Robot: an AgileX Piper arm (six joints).
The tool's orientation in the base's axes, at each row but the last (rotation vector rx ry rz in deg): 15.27 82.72 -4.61; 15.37 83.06 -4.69; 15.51 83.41 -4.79; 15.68 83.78 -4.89; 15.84 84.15 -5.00; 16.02 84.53 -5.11; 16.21 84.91 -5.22; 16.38 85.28 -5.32; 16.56 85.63 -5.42; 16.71 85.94 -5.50; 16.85 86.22 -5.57
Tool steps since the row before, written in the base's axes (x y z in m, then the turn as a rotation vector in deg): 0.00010 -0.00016 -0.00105 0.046 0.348 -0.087; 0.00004 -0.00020 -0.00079 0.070 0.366 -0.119; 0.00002 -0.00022 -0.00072 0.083 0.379 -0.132; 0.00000 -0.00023 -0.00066 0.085 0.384 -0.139; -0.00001 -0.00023 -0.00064 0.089 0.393 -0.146; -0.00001 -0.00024 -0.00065 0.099 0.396 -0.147; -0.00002 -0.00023 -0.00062 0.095 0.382 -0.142; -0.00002 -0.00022 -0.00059 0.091 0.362 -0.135; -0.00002 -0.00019 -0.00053 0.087 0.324 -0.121; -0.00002 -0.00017 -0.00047 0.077 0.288 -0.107; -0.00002 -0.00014 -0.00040 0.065 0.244 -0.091
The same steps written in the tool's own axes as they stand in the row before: 0.00103 -0.00027 0.00003 0.129 0.335 -0.044; 0.00076 -0.00029 0.00001 0.165 0.354 -0.028; 0.00069 -0.00030 0.00001 0.181 0.367 -0.020; 0.00063 -0.00031 0.00000 0.188 0.372 -0.019; 0.00061 -0.00031 0.00000 0.197 0.380 -0.018; 0.00062 -0.00032 0.00000 0.199 0.385 -0.009; 0.00059 -0.00031 0.00000 0.192 0.372 -0.010; 0.00056 -0.00029 0.00000 0.183 0.352 -0.008; 0.00050 -0.00026 0.00000 0.164 0.317 -0.002; 0.00044 -0.00023 0.00000 0.145 0.281 -0.002; 0.00038 -0.00019 0.00000 0.123 0.238 -0.002
